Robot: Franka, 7 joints.
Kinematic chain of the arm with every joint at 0, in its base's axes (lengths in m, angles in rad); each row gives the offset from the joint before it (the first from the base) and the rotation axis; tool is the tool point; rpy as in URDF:
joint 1: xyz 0 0 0.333 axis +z
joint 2: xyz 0 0 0 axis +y
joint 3: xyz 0 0 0.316 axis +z
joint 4: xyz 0.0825 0 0 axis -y
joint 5: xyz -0.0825 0 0.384 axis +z
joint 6: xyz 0 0 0 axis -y
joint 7: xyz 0.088 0 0 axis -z
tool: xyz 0 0 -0.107 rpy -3.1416 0 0
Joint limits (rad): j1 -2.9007..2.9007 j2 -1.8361..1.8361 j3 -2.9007..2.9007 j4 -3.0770..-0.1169 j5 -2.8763..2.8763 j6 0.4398..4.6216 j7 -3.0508..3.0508
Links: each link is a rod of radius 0.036 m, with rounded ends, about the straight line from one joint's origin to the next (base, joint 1, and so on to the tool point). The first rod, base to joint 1, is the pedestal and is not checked.
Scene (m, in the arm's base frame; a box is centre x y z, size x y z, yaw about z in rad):
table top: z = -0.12
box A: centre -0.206 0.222 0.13 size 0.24 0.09 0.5 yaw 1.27
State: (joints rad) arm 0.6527 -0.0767 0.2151 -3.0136 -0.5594 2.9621 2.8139
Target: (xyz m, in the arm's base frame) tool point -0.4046 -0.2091 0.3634
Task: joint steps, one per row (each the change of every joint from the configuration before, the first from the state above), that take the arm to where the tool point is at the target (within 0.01 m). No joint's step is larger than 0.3 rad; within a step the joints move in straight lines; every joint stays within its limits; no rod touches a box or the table.
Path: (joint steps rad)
1: 0.1326 -0.0020 0.0558 0.2745 -0.0843 0.0413 0.0474
2: 0.1326 -0.0020 0.0557 0.2746 -0.0843 0.0413 0.0474
3: 0.1326 -0.0020 0.0558 0.2745 -0.0843 0.0413 0.0473
4: 0.1326 -0.0020 0.0557 0.2745 -0.0843 0.0413 0.0474
5: 0.1326 -0.0020 0.0558 0.2745 -0.0844 0.0412 0.0474
6: 0.1132 0.0874 0.2937 -0.2474 0.0413 0.0745 -0.0592
7: 0.1133 0.0873 0.2937 -0.2474 0.0412 0.0744 -0.0592
8: 0.1133 0.0874 0.2937 -0.2474 0.0412 0.0744 -0.0593
9: 0.1132 0.0874 0.2937 -0.2475 0.0413 0.0744 -0.0592

